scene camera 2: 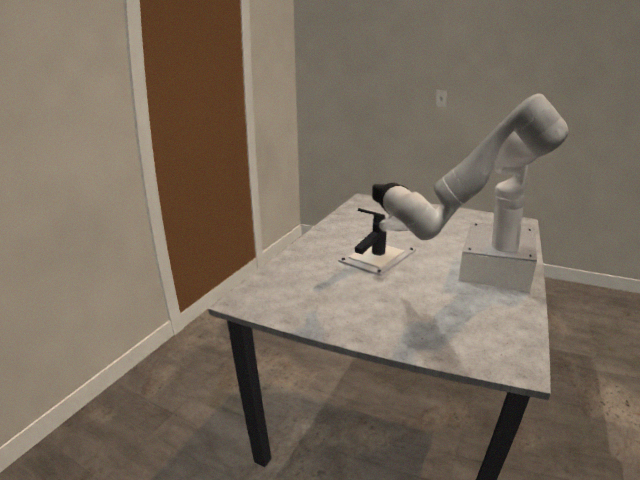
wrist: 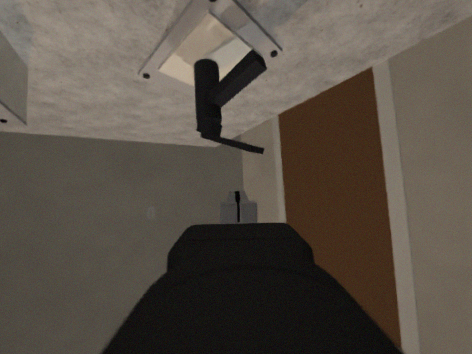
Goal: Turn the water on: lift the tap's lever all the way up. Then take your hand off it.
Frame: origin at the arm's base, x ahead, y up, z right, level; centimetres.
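Where they show: gripper, between the fingertips: [wrist: 237, 201]; arm's base, origin of its link: [scene camera 2: 505, 245].
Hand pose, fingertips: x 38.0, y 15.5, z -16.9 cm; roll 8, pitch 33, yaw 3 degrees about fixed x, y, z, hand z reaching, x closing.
Observation:
Each offset is from my fingertips to the centre of the thing. "spot": to the spot under its first point. Level surfaces: height alone.
A black tap @(spot: dx +3.8, dy -20.0, dz +12.7 cm) [scene camera 2: 379, 241] [wrist: 206, 95] stands upright on a pale square base, with its spout @(dx +6.2, dy -18.9, dz +8.1 cm) [scene camera 2: 366, 242] [wrist: 240, 80] sticking out to one side. Its thin lever @(dx +5.8, dy -9.2, dz +9.9 cm) [scene camera 2: 369, 211] [wrist: 241, 144] slants upward from the top of the tap toward its free end. The frames do not show whether it is at its stop. My gripper [wrist: 237, 201] is shut and empty. In the wrist view a gap shows between its fingertips and the lever. In the scene view its black housing [scene camera 2: 381, 192] is above the tap, and the fingertips cannot be made out.
The tap's base plate [scene camera 2: 353, 263] [wrist: 165, 52] lies on the grey table @(dy -26.6 cm) [scene camera 2: 310, 304] [wrist: 85, 95]. My arm [scene camera 2: 467, 173] reaches in from its mounting block [scene camera 2: 496, 271] at the right. A wall with a brown door [scene camera 2: 201, 155] [wrist: 335, 200] is beyond the table.

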